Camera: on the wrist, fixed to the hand. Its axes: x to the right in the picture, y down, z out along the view.
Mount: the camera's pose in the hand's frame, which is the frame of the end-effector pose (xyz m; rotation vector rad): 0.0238 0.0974 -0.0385 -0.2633 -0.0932 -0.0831
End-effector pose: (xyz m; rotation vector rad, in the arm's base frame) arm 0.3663 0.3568 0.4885 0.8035 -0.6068 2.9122
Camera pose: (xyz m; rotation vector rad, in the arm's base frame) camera 0.3117 0.2810 0.4355 0.9076 -0.9175 2.6565
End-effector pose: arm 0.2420 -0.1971 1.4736 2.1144 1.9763 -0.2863
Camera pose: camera 0.3402 -0.1689 1.5067 1.8273 1.9326 -0.1276
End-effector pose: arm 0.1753 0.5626 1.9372 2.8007 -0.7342 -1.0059
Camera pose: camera 0.1749 0.4623 1.9756 2.5905 -0.4577 -1.1598
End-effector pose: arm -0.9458 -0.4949 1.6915 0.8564 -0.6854 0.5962
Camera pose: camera -0.9884 -0.4074 1.7370 0.6661 -0.7897 0.3828
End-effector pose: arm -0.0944 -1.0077 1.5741 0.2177 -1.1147 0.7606
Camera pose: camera -0.1242 -0.9059 1.5574 0.0768 -1.2737 0.5276
